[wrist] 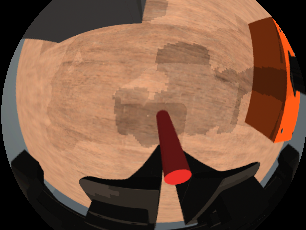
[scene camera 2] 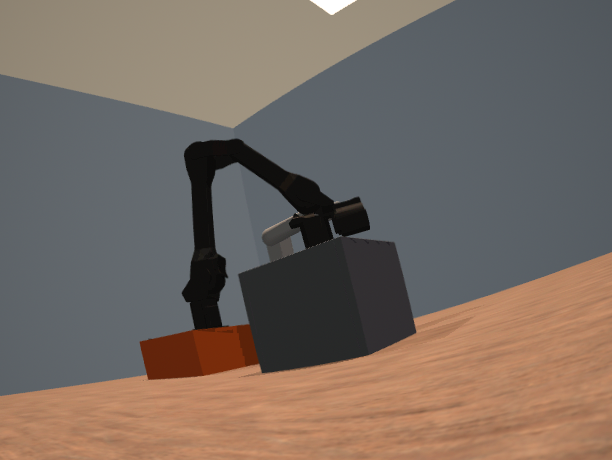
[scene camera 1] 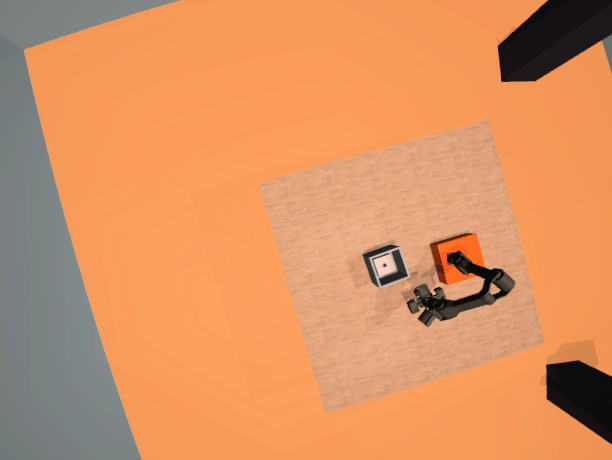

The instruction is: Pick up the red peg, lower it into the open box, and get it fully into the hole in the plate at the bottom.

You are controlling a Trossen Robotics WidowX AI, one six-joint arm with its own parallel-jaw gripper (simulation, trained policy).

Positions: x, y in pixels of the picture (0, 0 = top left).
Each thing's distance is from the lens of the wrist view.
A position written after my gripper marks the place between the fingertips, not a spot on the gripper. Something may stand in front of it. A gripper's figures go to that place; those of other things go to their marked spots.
my gripper point(wrist: 165, 148): 10 cm
red peg point(wrist: 176, 170): 5 cm
